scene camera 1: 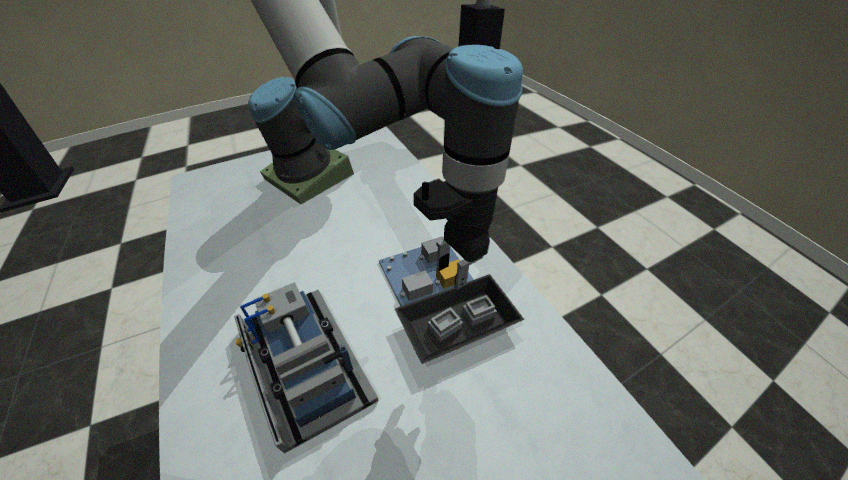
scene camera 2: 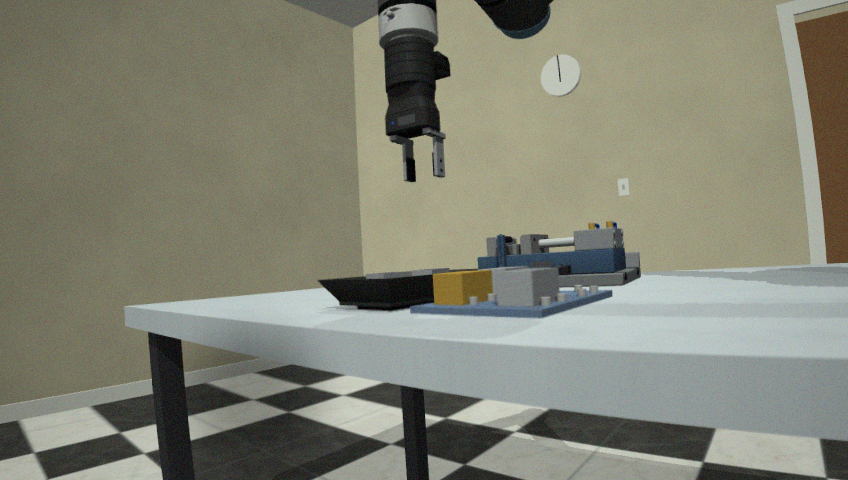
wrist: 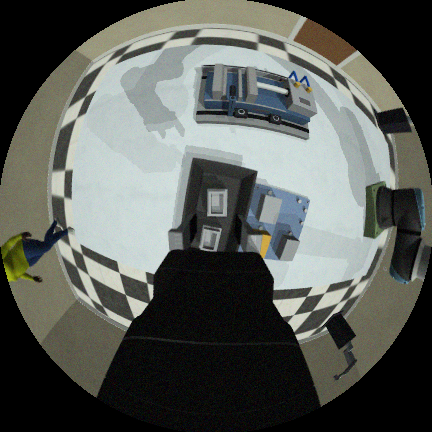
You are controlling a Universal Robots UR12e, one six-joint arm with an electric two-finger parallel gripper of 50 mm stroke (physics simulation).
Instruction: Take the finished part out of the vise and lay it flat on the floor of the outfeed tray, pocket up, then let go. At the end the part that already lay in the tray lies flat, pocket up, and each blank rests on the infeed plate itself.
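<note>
My gripper [scene camera 1: 452, 278] [scene camera 2: 424, 176] [wrist: 215, 222] is open and empty, well above the outfeed tray [scene camera 1: 412, 334] [scene camera 2: 376, 293] [wrist: 181, 207]. Two grey pocketed parts lie apart inside the tray and look flat, pocket up. One part [scene camera 1: 445, 321] [wrist: 217, 202] is nearer the vise; the other part [scene camera 1: 479, 306] [wrist: 210, 237] is farther from it and turned slightly. The vise [scene camera 1: 303, 359] [scene camera 2: 550, 261] [wrist: 255, 100] shows no part between its jaws. On the blue infeed plate [scene camera 1: 389, 276] [scene camera 2: 452, 310] [wrist: 300, 200] stand two grey blanks [scene camera 1: 417, 284] [scene camera 1: 432, 249] [wrist: 270, 207] [wrist: 288, 246] and a yellow one [scene camera 1: 449, 273] [scene camera 2: 462, 287] [wrist: 265, 245], seemingly level.
Small pegs stand on the infeed plate, which is beside the tray. Blue hoses [scene camera 1: 252, 309] [wrist: 299, 79] rise from the vise's cylinder end. The arm's green base [scene camera 1: 315, 178] [wrist: 372, 210] is at the table's far end. A person in yellow [wrist: 20, 257] shows at the wrist view's left edge.
</note>
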